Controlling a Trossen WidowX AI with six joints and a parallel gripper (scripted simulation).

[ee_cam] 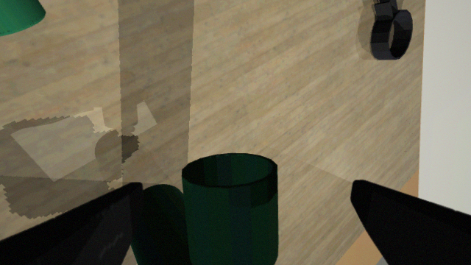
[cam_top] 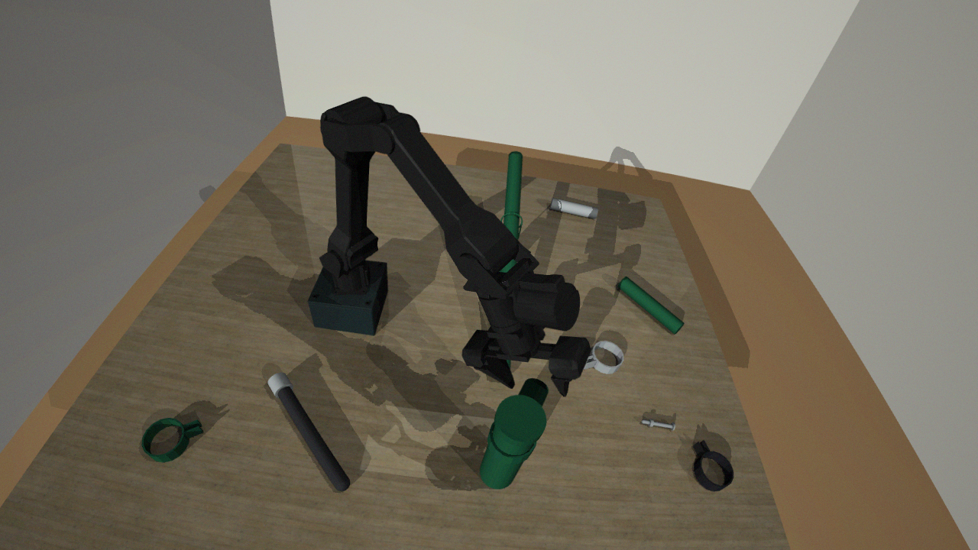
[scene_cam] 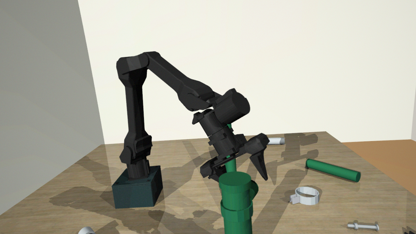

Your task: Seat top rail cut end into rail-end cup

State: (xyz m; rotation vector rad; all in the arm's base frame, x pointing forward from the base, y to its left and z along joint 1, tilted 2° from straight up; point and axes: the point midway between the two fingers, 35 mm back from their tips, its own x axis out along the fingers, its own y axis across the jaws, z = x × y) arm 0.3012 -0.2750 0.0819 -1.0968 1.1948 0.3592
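My gripper tip is now 20 mm to the left of the rail-end cup, 20 mm past it and 10 mm above it. From my gripper tip the other things lie so: bolt 280 mm ahead, 130 mm below, 20 mm to the right; short green pipe 370 mm ahead, 280 mm to the left, 120 mm below.
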